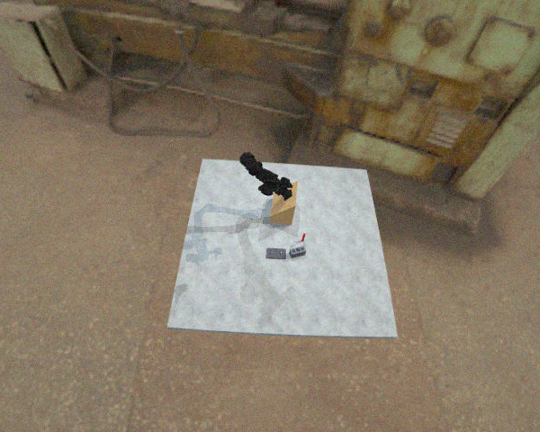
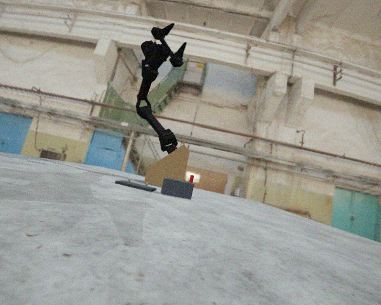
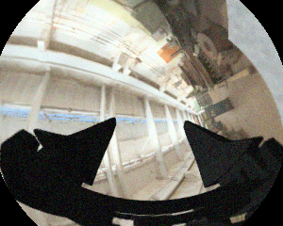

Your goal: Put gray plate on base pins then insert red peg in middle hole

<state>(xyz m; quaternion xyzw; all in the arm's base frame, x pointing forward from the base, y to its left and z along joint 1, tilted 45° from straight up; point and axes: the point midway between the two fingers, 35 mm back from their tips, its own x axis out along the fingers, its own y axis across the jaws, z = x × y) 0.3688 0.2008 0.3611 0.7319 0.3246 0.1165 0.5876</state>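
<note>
Now: gripper tip 60 cm above the plate, 13 cm to the right of it and 3 cm short of it. Round my gripper tip: dark flat base: 63 cm below, 2 cm ahead; then red peg: 60 cm below, 18 cm to the left, 7 cm behind.
</note>
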